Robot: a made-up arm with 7 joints.
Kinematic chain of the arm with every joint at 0, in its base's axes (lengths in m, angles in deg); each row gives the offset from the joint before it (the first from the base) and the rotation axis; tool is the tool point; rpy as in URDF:
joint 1: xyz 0 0 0.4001 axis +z
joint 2: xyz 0 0 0 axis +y
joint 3: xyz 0 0 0.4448 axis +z
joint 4: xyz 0.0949 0 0 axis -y
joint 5: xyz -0.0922 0 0.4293 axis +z
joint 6: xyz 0 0 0 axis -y
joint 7: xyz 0.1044 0 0 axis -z
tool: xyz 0 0 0 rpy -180 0 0
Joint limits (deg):
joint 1: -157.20..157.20
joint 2: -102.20..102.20
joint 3: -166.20..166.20
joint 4: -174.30..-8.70
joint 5: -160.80..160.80
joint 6: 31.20..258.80
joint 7: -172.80..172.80
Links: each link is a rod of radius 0.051 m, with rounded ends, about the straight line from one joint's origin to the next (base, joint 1, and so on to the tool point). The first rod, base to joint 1, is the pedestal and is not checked.
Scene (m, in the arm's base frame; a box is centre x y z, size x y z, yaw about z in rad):
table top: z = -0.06
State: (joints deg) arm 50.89 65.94 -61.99 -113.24 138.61 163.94 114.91
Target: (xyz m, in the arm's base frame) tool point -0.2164 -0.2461 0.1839
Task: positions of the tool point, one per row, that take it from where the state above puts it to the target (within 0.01 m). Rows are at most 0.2 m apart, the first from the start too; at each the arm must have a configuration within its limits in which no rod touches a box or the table.
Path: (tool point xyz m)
1: 0.5237 -0.1977 0.2909
2: 0.4168 -0.3132 0.2475
3: 0.2823 -0.3884 0.2139
4: 0.1358 -0.4167 0.1908
5: -0.0059 -0.3978 0.1783
6: -0.1274 -0.3374 0.1763
7: -0.2164 -0.2461 0.1839

